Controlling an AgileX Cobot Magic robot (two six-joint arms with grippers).
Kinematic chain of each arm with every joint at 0, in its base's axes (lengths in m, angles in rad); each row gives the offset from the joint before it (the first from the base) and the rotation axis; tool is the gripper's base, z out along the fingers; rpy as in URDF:
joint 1: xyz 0 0 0.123 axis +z
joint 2: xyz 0 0 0 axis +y
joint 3: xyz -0.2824 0 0.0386 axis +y
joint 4: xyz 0.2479 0 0.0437 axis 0.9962 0 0.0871
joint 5: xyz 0 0 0 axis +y
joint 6: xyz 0.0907 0 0.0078 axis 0.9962 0 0.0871
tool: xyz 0 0 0 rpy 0 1.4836 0
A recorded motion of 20 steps. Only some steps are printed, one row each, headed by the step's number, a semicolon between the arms.
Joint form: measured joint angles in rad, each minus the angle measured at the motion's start. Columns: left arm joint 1, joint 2, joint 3, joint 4, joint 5, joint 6; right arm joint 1, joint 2, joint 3, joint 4, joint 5, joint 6.
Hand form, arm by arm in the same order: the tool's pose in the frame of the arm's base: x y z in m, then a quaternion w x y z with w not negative. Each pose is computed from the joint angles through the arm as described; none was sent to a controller.
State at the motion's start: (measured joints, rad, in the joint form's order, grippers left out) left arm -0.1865 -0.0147 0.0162 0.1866 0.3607 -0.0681; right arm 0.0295 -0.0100 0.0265 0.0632 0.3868 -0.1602
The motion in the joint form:
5: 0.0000 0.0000 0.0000 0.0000 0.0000 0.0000; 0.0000 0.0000 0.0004 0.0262 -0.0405 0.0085
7: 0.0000 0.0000 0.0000 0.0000 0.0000 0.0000; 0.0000 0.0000 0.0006 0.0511 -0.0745 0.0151
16: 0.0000 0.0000 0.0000 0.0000 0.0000 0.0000; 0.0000 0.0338 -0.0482 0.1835 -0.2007 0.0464
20: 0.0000 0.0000 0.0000 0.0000 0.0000 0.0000; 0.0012 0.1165 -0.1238 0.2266 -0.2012 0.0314
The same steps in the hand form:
5: 0.0528 -0.0039 0.1765 0.60603 0.09654 0.78956 0.00190; 0.0533 0.0043 0.1735 0.60367 -0.04782 0.79580 0.00059
7: 0.0528 -0.0039 0.1765 0.60603 0.09654 0.78956 0.00190; 0.0541 0.0048 0.1765 0.61720 -0.03668 0.78586 0.01169
16: 0.0528 -0.0039 0.1765 0.60603 0.09654 0.78956 0.00190; 0.0570 0.0058 0.2027 0.66895 0.02154 0.73970 0.06984
20: 0.0528 -0.0039 0.1765 0.60603 0.09654 0.78956 0.00190; 0.0619 0.0067 0.2236 0.66588 0.02886 0.74097 0.08208

